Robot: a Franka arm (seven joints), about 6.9 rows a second.
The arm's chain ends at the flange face. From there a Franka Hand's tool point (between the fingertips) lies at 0.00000 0.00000 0.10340 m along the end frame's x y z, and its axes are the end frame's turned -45 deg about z.
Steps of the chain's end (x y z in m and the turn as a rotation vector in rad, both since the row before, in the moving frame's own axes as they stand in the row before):
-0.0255, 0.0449, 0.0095, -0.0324, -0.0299, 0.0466
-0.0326, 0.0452, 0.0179, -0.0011, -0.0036, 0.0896
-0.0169, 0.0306, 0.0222, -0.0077, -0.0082, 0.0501
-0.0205, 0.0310, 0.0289, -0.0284, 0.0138, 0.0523
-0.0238, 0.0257, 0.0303, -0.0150, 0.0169, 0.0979
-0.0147, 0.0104, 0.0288, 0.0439, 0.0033, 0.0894
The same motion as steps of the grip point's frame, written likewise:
-0.0543, 0.0138, 0.0094, -0.0018, -0.0441, 0.0466
-0.0553, 0.0087, 0.0179, 0.0018, -0.0033, 0.0896
-0.0347, 0.0096, 0.0222, 0.0004, -0.0112, 0.0501
-0.0376, 0.0105, 0.0288, -0.0298, -0.0103, 0.0523
-0.0350, 0.0037, 0.0303, -0.0226, 0.0013, 0.0979
-0.0142, -0.0058, 0.0287, 0.0287, 0.0334, 0.0894

